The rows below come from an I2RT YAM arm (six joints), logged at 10 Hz.
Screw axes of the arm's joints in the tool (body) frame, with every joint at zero. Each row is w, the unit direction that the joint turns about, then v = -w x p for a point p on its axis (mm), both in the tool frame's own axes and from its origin. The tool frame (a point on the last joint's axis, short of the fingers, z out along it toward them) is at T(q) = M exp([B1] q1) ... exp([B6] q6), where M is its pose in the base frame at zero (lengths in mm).
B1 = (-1, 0, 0, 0, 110.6, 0)
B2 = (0, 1, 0, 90.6, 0, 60)
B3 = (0, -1, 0, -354.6, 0, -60)
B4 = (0, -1, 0, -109.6, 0, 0)
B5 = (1, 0, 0, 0, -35.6, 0)
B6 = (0, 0, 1, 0, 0, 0)
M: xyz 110.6 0 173.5 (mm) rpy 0 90 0 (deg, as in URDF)
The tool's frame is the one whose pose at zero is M.
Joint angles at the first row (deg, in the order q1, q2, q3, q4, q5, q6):
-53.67 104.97 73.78 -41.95 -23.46 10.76
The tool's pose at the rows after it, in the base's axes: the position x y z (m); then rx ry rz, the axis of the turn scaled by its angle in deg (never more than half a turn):
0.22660, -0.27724, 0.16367, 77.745, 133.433, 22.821
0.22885, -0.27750, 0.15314, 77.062, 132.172, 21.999
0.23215, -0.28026, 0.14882, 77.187, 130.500, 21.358
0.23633, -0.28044, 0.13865, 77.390, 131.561, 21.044
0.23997, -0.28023, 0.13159, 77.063, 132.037, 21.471
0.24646, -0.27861, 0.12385, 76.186, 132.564, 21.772
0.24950, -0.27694, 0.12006, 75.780, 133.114, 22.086
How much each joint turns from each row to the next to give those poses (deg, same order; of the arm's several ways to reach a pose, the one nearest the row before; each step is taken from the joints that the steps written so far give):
0.59 1.75 -4.35 5.92 -0.79 0.22
0.26 0.74 -1.90 4.48 0.00 0.70
0.16 0.74 -0.38 2.93 0.02 1.27
0.56 1.77 0.01 1.05 0.74 0.00
0.46 1.27 0.00 0.98 -0.08 0.02
0.94 1.42 0.00 1.53 0.00 0.20
0.53 0.66 -0.01 0.40 0.00 0.00

